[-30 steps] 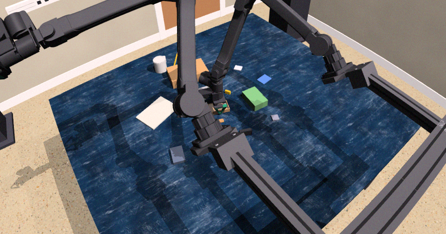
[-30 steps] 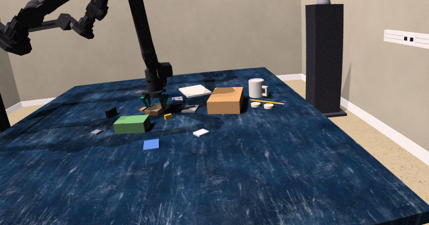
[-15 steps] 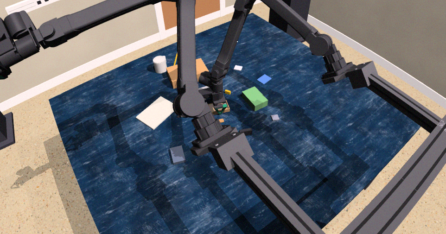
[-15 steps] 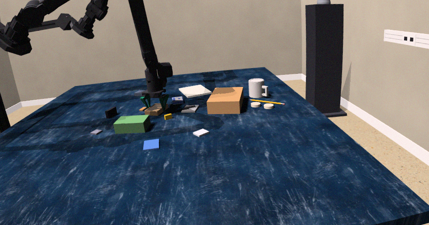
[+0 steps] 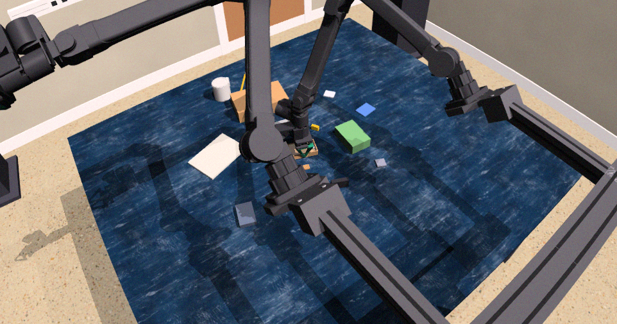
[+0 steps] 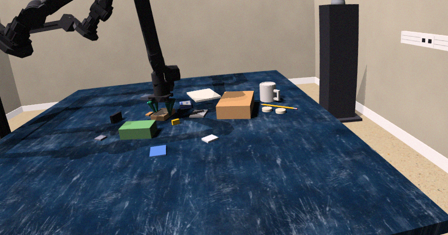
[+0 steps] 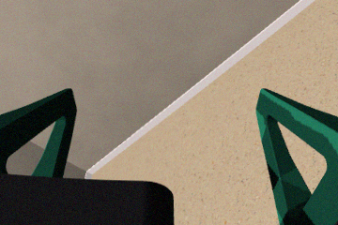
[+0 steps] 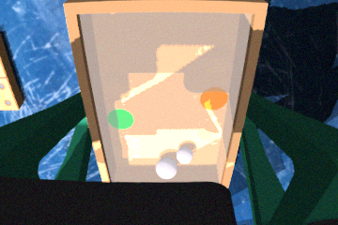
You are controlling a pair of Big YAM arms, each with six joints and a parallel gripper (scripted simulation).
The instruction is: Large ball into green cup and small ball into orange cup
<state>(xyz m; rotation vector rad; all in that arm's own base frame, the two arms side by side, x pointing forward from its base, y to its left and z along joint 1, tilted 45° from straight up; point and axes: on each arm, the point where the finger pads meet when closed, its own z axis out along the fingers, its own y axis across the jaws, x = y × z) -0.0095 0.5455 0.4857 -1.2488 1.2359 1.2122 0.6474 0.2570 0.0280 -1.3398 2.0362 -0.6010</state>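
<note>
Now: the covered wooden puzzle 1 cm below my right hand. From my right hand the other things lie so: yellow block: 11 cm to the right, 8 cm ahead; black block: 23 cm behind, 2 cm to the right, 1 cm above; green block: 20 cm to the right, 6 cm behind, 1 cm above.
</note>
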